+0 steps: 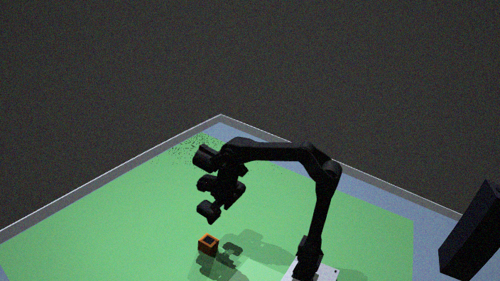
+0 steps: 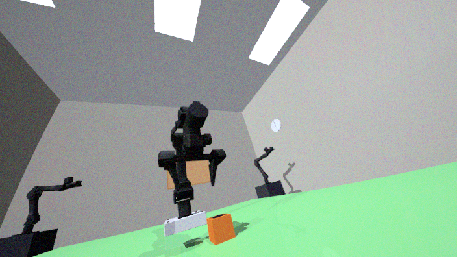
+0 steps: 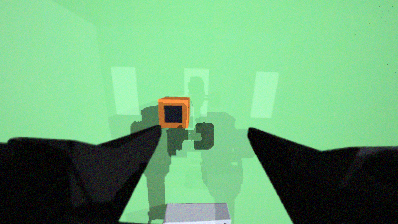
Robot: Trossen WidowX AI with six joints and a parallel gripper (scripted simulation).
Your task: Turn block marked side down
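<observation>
My gripper tip is now 9 cm above the orange block and 5 cm to the right of it.
</observation>
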